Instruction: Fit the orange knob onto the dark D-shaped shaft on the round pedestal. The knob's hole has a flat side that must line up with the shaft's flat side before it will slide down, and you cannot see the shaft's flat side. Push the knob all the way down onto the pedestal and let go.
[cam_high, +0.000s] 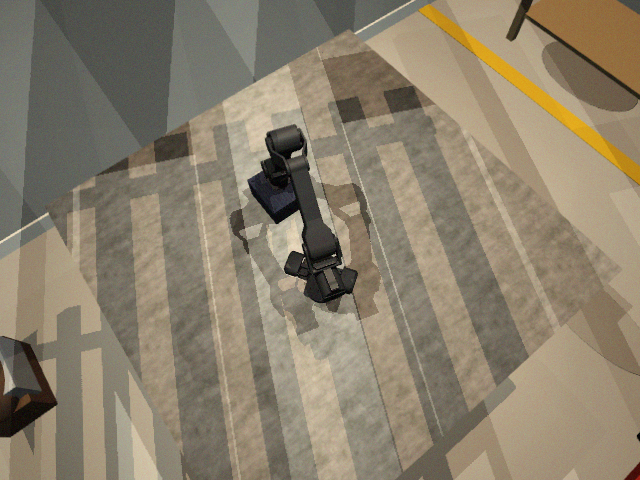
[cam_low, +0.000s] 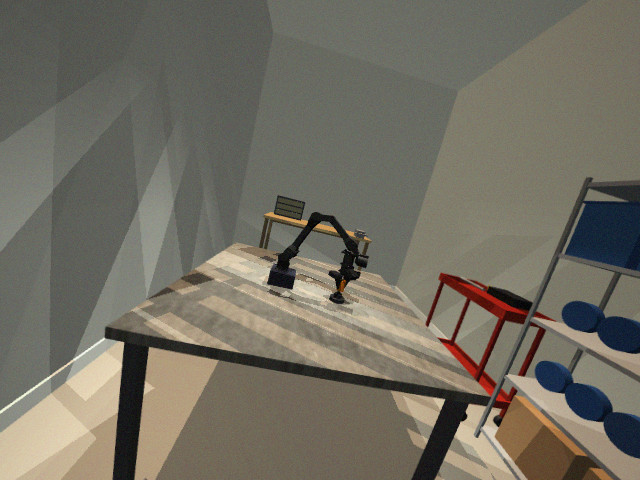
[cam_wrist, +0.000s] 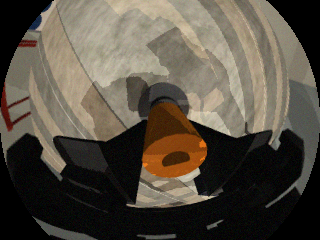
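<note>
Right now the round pedestal is 4 cm below my gripper tip. Also, from my gripper tip: orange knob 2 cm above.
</note>
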